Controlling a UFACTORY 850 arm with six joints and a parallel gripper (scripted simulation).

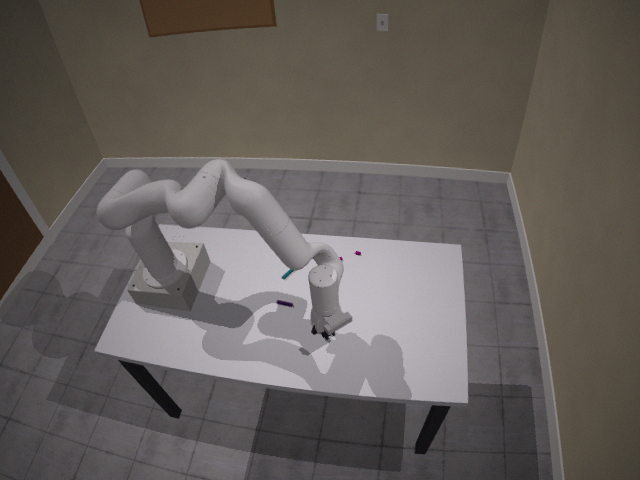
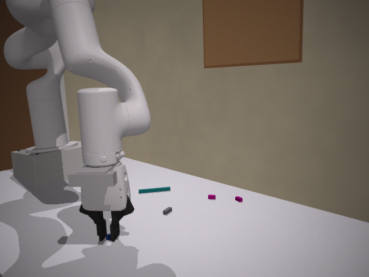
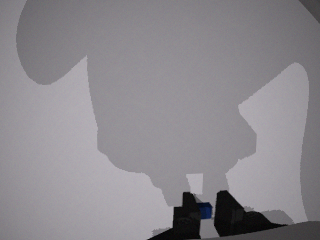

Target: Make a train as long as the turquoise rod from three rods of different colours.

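The blue rod is 20 mm below my hand. Round my hand: purple rod 170 mm behind, 130 mm to the left, 20 mm below; then turquoise rod 290 mm to the left, 160 mm behind, 20 mm below; then grey rod 190 mm to the left, 20 mm below.
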